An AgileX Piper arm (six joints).
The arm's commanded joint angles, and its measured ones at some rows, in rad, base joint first. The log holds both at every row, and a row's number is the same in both.
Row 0, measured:
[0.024, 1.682, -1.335, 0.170, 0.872, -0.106]
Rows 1 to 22, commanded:
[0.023, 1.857, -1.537, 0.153, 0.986, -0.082]
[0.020, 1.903, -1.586, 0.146, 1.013, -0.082]
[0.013, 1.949, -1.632, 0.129, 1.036, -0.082]
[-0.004, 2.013, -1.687, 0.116, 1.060, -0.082]
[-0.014, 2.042, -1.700, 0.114, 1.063, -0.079]
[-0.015, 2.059, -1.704, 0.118, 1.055, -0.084]
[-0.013, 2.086, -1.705, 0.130, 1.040, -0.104]
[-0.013, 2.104, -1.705, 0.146, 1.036, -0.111]
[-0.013, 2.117, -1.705, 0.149, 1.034, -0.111]
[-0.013, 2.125, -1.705, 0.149, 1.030, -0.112]
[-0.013, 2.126, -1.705, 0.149, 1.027, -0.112]
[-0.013, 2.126, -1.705, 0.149, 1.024, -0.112]
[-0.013, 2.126, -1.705, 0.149, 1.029, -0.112]
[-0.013, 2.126, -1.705, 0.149, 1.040, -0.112]
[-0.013, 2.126, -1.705, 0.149, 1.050, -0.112]
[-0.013, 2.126, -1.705, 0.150, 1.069, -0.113]
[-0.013, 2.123, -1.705, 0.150, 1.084, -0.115]
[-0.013, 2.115, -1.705, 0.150, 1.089, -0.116]
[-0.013, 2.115, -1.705, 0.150, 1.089, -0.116]
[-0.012, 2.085, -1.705, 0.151, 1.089, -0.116]
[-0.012, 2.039, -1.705, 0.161, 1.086, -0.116]
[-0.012, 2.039, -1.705, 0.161, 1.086, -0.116]
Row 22, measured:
[-0.012, 2.090, -1.700, 0.157, 1.077, -0.106]
